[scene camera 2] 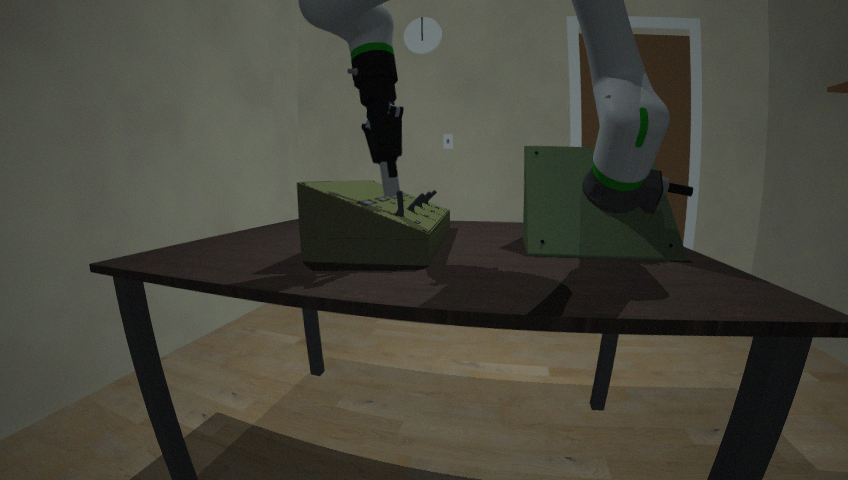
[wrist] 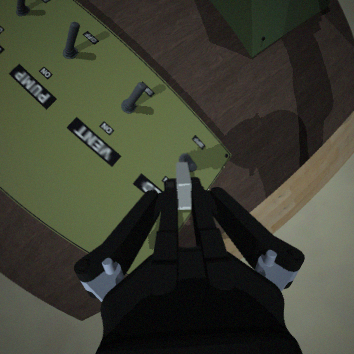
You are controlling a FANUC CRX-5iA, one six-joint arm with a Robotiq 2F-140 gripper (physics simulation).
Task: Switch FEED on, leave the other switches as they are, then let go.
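Frame: origin at the arm's base, x ahead, y left, z up, level; metres.
Seen in the pictures: gripper, between the fingertips: [scene camera 2: 392, 195] [wrist: 181, 171]; arm's base, origin of its link: [scene camera 2: 612, 189].
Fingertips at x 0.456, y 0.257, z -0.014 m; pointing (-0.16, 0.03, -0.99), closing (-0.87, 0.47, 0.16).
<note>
Offsets run from my fingertips to a thing's top centre. "*": to the spot under its first point. Level surfaces: height alone.
The yellow-green switch box [scene camera 2: 357, 237] [wrist: 45, 160] stands on the table. The FEED lever {0.017 m back, 0.001 m right, 0.010 m up} [scene camera 2: 399, 204] [wrist: 189, 161] stands nearly upright in the scene view and looks short, seen almost end-on, in the wrist view. The VENT lever {0.002 m back, 0.121 m right, 0.001 m up} [wrist: 134, 98], PUMP lever {0.026 m ahead, 0.237 m right, 0.001 m up} [wrist: 71, 41] and another lever {* 0.066 m ahead, 0.346 m right, 0.029 m down} [wrist: 21, 7] lean toward their OFF marks. My gripper [scene camera 2: 390, 193] [wrist: 181, 171] is shut and empty, its fingertips low over the panel, on the ON side of the FEED lever. The tips overlap that lever's edge in the wrist view; contact cannot be told. The FEED label {0.051 m ahead, 0.015 m left, 0.010 m down} [wrist: 145, 183] is partly hidden.
A green angular block [scene camera 2: 556, 202] [wrist: 260, 22] stands on the dark table {0.127 m down} [scene camera 2: 238, 255] [wrist: 220, 75], to the right of the box in the scene view. Another part of the arm [scene camera 2: 624, 124] hangs in front of that block. The table edge lies near the box's labelled FEED corner.
</note>
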